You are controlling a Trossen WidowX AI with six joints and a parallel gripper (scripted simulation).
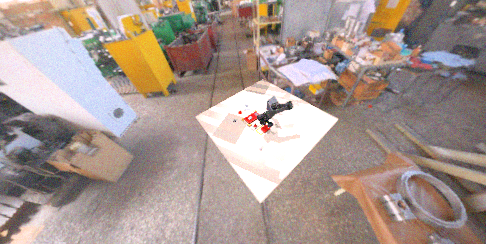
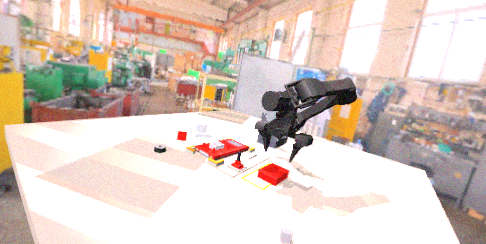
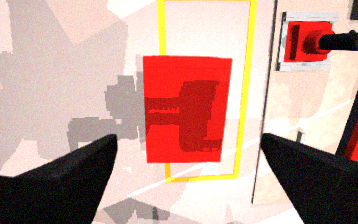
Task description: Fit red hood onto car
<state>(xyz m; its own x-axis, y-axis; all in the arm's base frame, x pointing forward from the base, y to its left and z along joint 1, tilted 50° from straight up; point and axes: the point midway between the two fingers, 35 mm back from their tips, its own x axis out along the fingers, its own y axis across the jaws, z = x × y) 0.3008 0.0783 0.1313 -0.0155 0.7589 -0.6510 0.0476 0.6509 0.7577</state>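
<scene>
Right now the red hood is 6 cm below my gripper tip.
</scene>
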